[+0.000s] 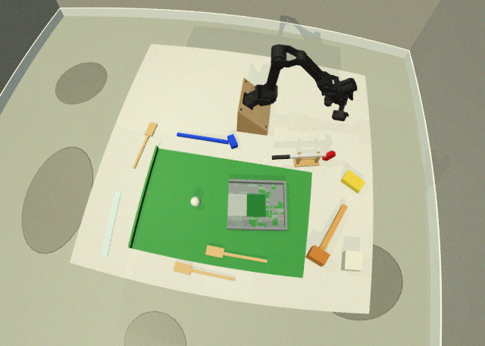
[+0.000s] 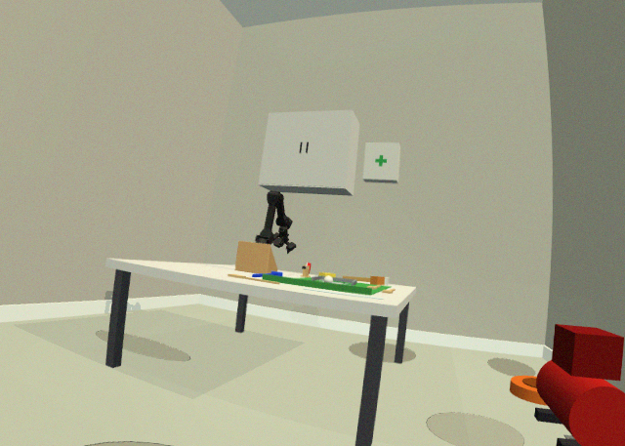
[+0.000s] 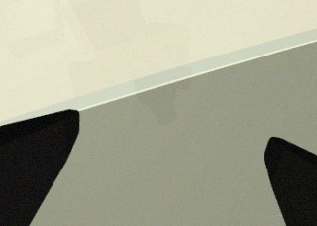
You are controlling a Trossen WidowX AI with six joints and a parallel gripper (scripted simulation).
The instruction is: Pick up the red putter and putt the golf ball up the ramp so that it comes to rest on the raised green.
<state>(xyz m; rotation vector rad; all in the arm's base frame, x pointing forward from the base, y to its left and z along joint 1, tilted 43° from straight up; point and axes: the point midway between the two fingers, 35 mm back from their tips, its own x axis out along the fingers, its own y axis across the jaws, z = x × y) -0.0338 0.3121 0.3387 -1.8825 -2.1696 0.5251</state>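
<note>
My gripper tip is 24 cm short of the red putter, 20 cm to the left of it and 9 cm above it. Round my gripper tip: yellow block (32 cm ahead, 5 cm to the left, 13 cm below); blue putter (19 cm ahead, 64 cm to the right, 14 cm below); tan stand (24 cm ahead, 18 cm to the right, 12 cm below).
</note>
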